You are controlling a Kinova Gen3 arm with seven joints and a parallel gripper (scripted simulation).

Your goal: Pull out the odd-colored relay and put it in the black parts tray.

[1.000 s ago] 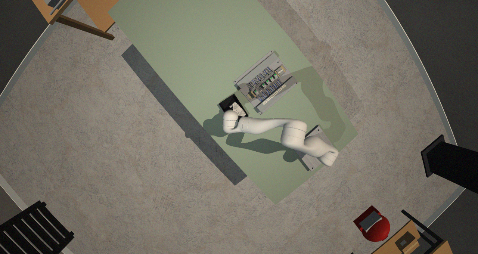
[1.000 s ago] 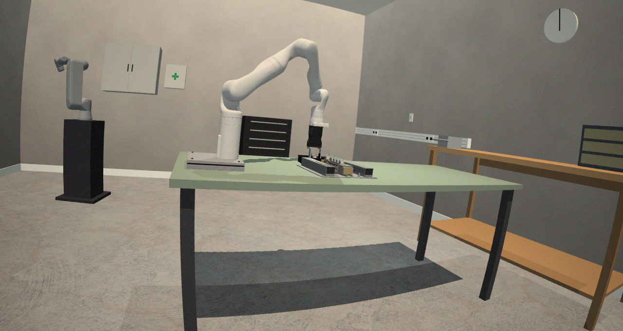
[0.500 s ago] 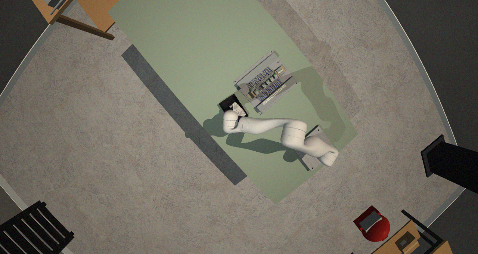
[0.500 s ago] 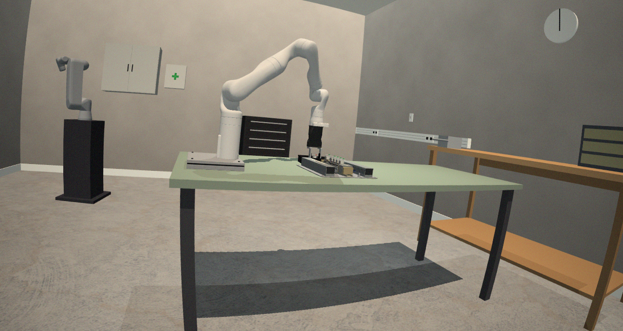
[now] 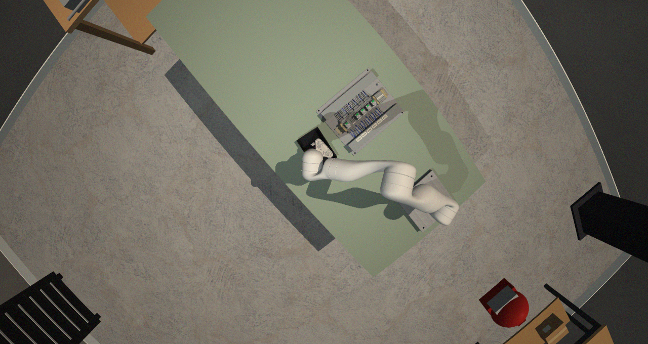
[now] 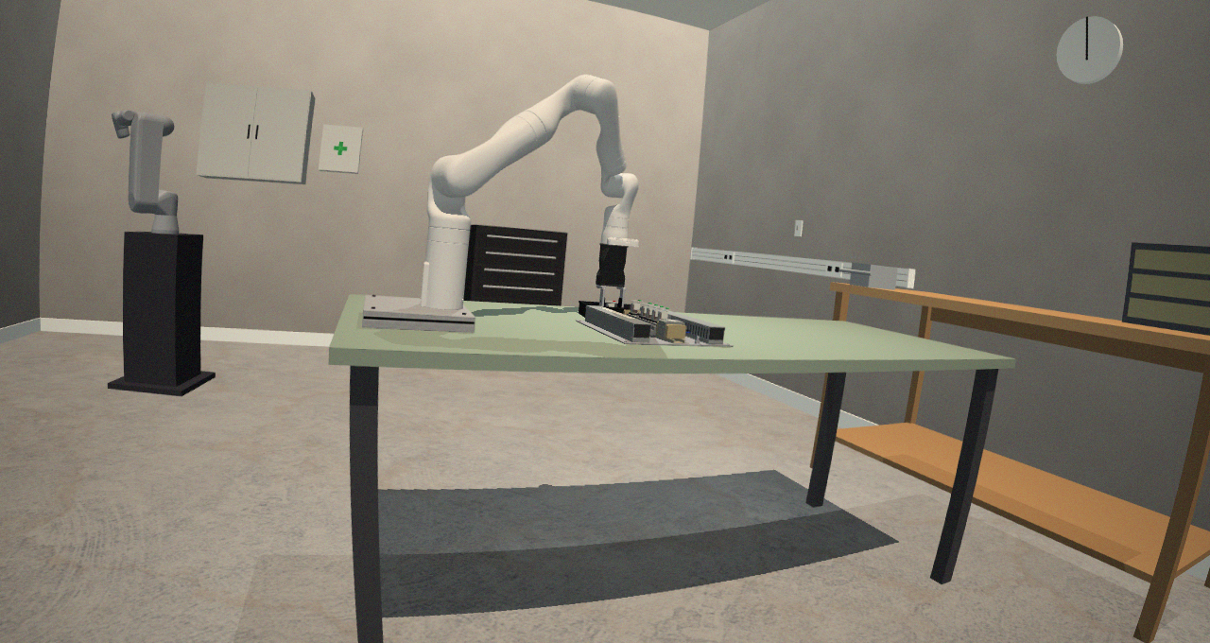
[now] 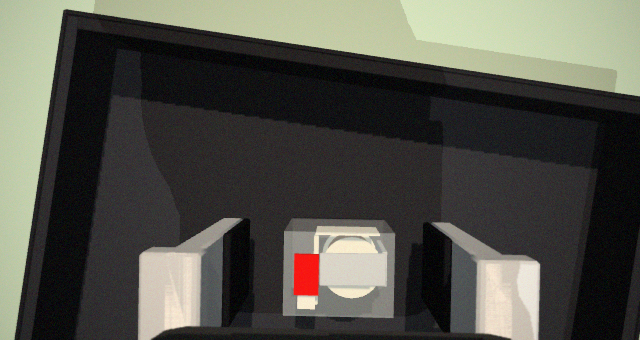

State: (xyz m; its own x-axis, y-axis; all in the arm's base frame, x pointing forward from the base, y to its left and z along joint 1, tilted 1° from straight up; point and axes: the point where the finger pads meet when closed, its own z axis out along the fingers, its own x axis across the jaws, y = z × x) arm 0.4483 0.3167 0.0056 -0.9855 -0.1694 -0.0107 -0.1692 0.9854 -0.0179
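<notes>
Now: hand 20 mm above the black parts tray. Round my hand: relay 40 mm ahead, 260 mm to the right, 10 mm above; then relay panel 40 mm ahead, 260 mm to the right, 10 mm below.
</notes>
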